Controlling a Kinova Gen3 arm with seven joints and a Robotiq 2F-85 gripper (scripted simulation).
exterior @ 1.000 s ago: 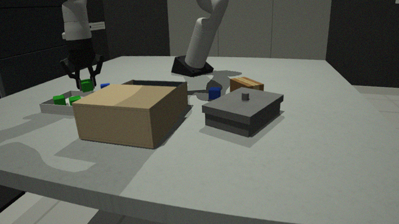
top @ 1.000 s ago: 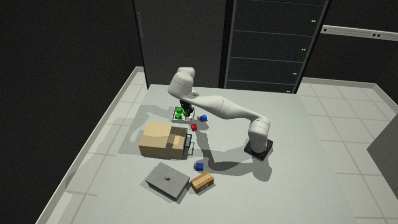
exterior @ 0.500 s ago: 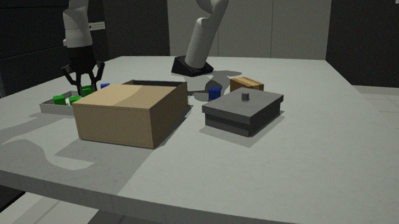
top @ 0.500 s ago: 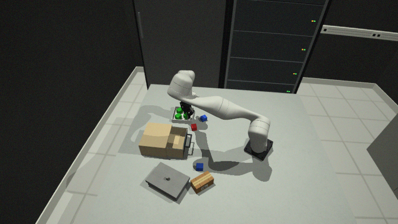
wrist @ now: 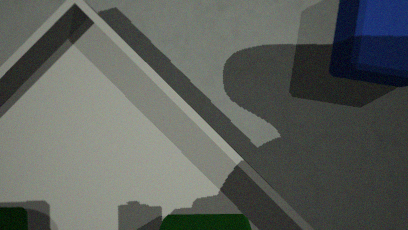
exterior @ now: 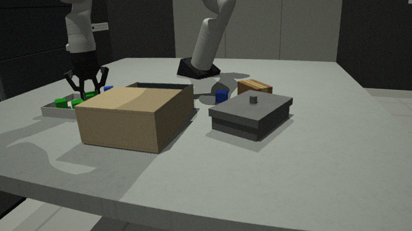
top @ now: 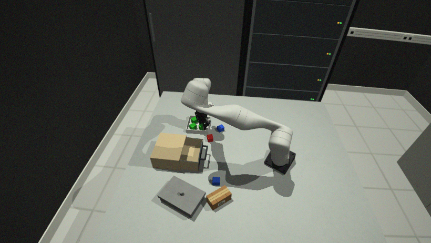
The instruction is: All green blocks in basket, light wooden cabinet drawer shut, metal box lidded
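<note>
Now: the basket 4 cm ahead of my hand, 3 cm to the right of it and 2 cm below it. Round my hand: light wooden cabinet (6 cm ahead, 25 cm to the left, 1 cm above); cabinet drawer (24 cm to the left); red block (7 cm behind, 7 cm to the left, 2 cm below).
</note>
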